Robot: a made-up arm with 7 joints.
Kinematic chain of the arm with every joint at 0, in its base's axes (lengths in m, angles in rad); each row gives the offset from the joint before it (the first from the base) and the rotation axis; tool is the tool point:
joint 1: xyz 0 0.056 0 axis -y
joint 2: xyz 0 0.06 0 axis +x
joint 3: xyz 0 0 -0.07 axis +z
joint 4: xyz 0 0 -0.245 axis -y
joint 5: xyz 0 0 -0.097 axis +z
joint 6: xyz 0 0 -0.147 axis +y
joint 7: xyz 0 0 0 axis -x
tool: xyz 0 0 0
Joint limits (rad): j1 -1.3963..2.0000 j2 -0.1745..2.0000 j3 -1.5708..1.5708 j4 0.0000..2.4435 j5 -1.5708..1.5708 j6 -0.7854..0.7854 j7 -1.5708..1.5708
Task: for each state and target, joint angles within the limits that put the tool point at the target. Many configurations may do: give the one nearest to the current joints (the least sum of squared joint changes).
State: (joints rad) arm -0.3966 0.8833 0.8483 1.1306 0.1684 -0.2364 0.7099
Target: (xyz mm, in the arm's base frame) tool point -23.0 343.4 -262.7
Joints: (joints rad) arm -0.8379 0.3256 0.7073 1.8173 0.1684 -0.2364 0.7099
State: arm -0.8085 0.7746 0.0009 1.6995 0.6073 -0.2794 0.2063
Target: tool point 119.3 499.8 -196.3
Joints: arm -0.7166 1.1700 0.3727 1.2987 0.6073 -0.2794 0.2063
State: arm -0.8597 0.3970 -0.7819 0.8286 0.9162 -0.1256 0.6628
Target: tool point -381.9 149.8 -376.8
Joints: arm -0.9571 0.2443 -0.8241 0.5604 0.9162 -0.1256 0.6628
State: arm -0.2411 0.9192 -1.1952 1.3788 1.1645 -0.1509 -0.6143
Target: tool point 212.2 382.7 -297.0
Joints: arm 0.2167 1.1141 -0.9080 1.2696 1.1645 -0.1509 -0.6143
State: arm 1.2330 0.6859 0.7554 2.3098 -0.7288 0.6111 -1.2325
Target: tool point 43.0 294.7 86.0
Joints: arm 1.2400 0.7276 0.9193 2.4417 -0.7288 0.6111 -1.2325
